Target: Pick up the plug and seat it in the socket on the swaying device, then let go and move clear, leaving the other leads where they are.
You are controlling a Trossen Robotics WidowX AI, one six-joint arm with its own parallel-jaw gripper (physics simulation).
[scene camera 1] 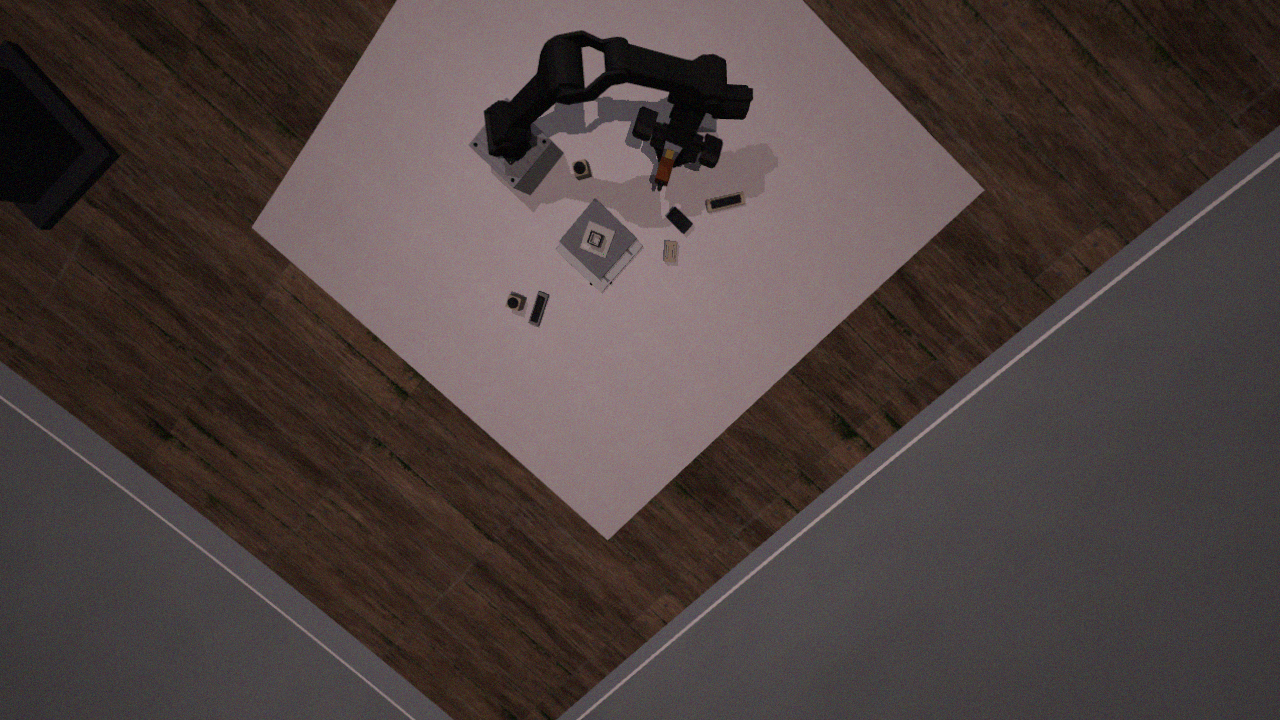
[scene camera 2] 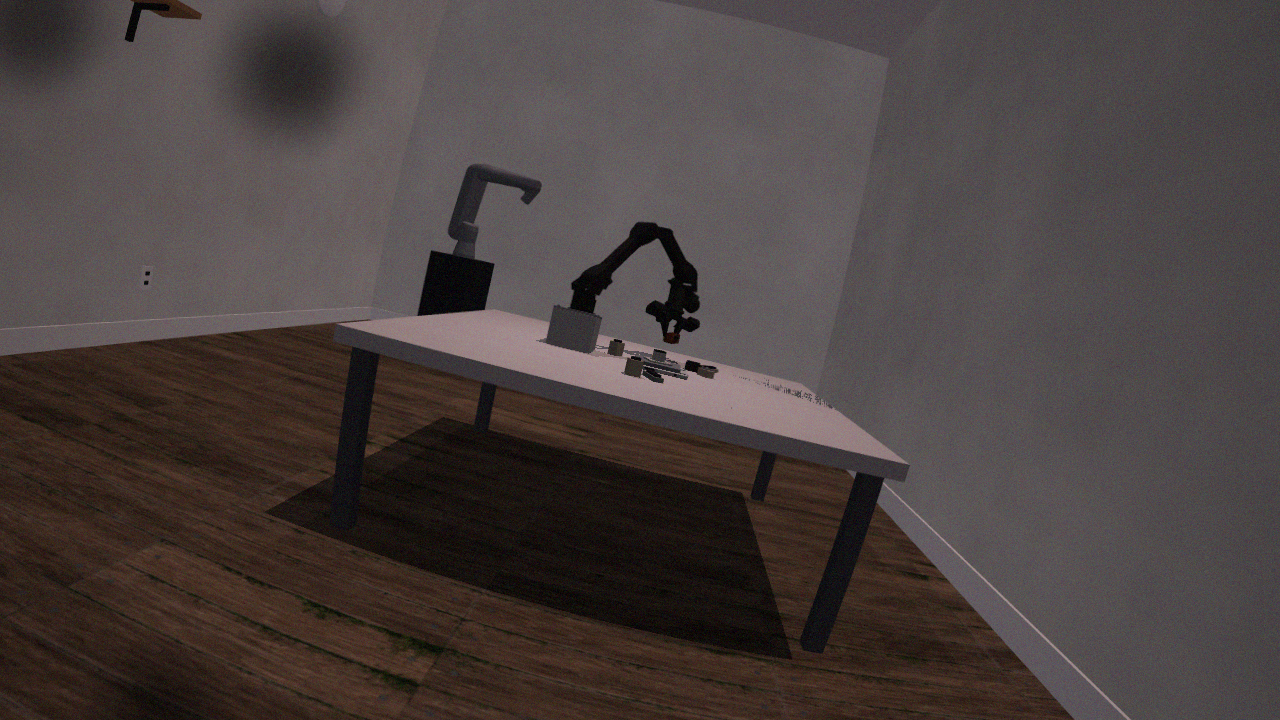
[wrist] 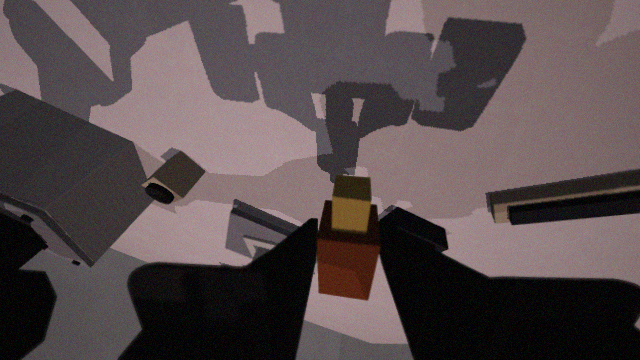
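Observation:
My gripper (scene camera 1: pixel 663 170) (scene camera 2: pixel 671 334) (wrist: pixel 347 227) is shut on the plug (scene camera 1: pixel 665 168) (scene camera 2: pixel 671 338) (wrist: pixel 348 265), an orange-red block with a yellow tip. It holds the plug above the table, clear of the surface. The swaying device is a grey square plate (scene camera 1: pixel 580 254) with a pale raised socket (scene camera 1: pixel 595 239) at its middle. In scene camera 1 the device lies below and to the left of the gripper. In the wrist view part of the device (wrist: pixel 237 232) shows behind the left finger, and the finger hides the rest.
A black block (scene camera 1: pixel 679 220) (wrist: pixel 417 225), a small cream connector (scene camera 1: pixel 671 251) and a long dark-slotted connector (scene camera 1: pixel 725 202) (wrist: pixel 575 205) lie right of the device. A round-holed block (scene camera 1: pixel 580 168) (wrist: pixel 175 177) lies near the arm's base. Another such block (scene camera 1: pixel 515 301) and a slotted piece (scene camera 1: pixel 538 308) lie at lower left.

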